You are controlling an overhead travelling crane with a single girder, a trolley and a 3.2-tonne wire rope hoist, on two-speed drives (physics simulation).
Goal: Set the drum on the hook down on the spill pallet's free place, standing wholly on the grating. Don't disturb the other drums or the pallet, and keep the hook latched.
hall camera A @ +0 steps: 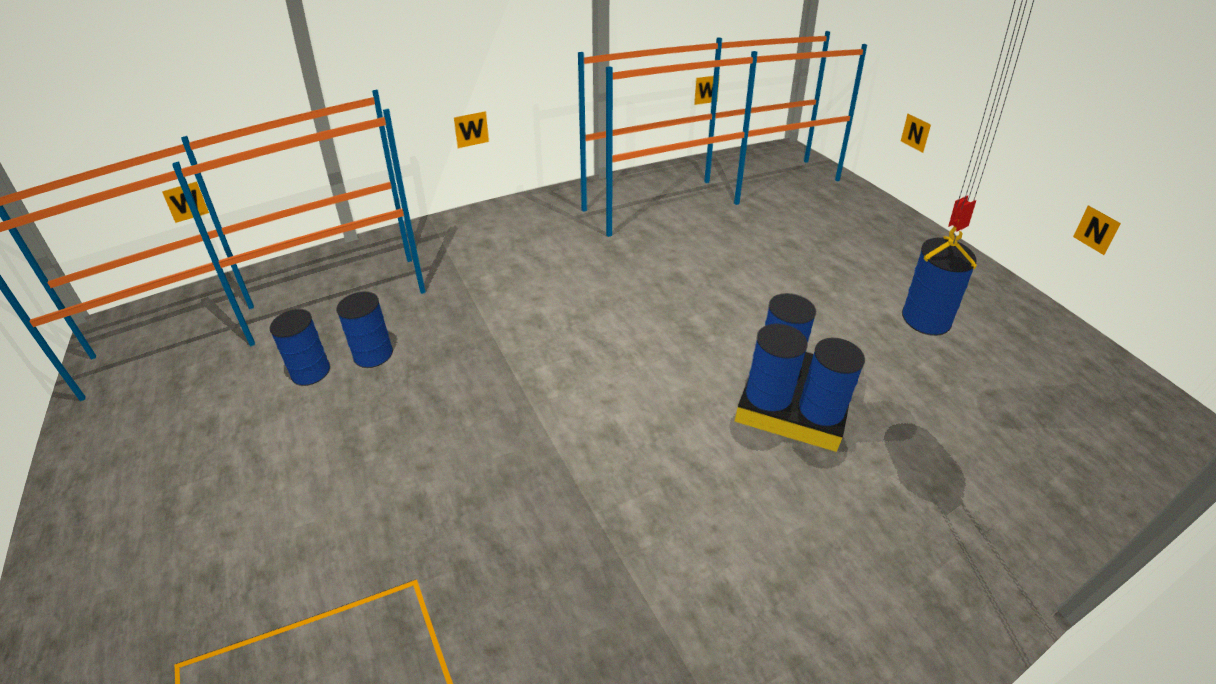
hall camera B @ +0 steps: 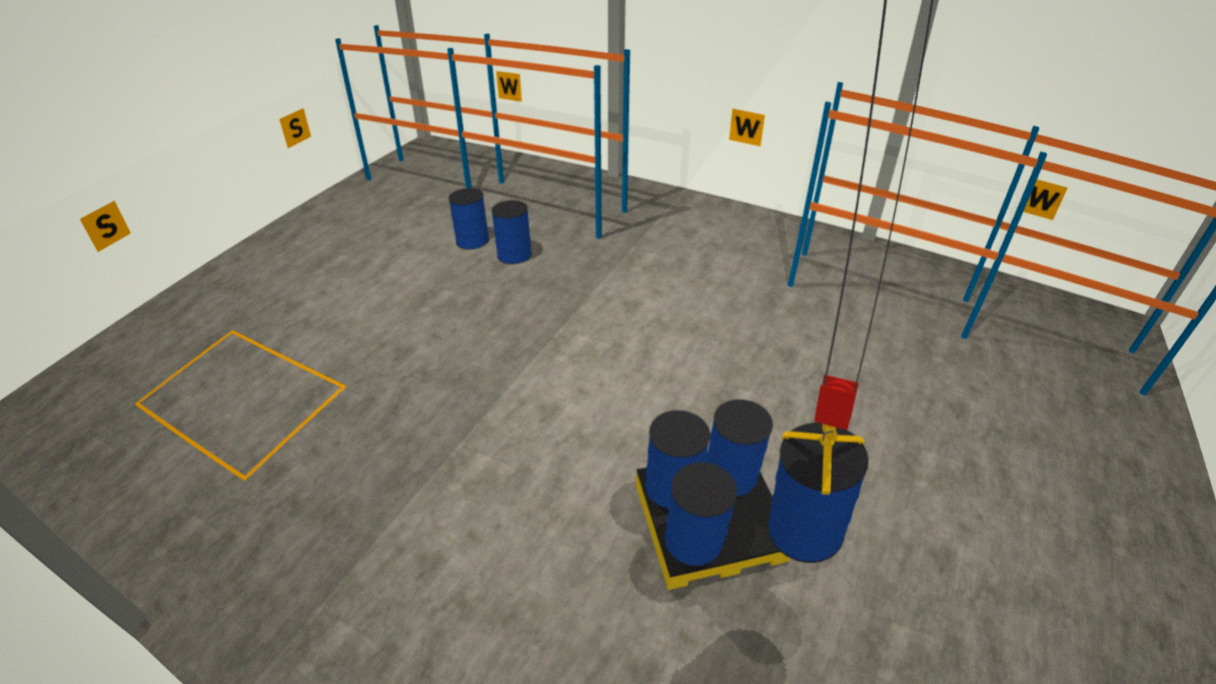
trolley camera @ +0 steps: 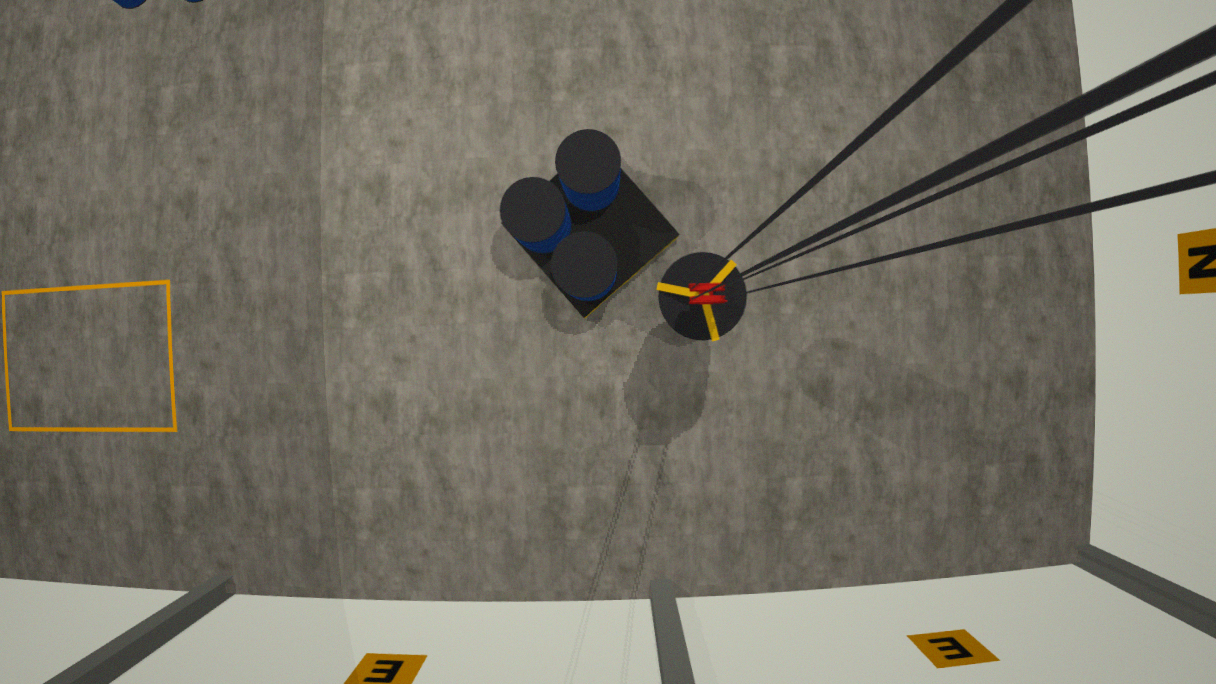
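The blue drum on the hook hangs about upright in the air. In the trolley view it is off the lower right side of the spill pallet. My gripper, the hook with yellow three-legged lifting gear, is shut on this drum; the latch is too small to make out. Three drums stand on the pallet, one at the left corner, one at the top, one at the bottom. The free place is at the right corner, partly hidden in hall camera A.
Two blue drums stand near a rack. A second rack stands along the W wall. An orange outline marks the floor. The N wall is right of the hanging drum in hall camera A.
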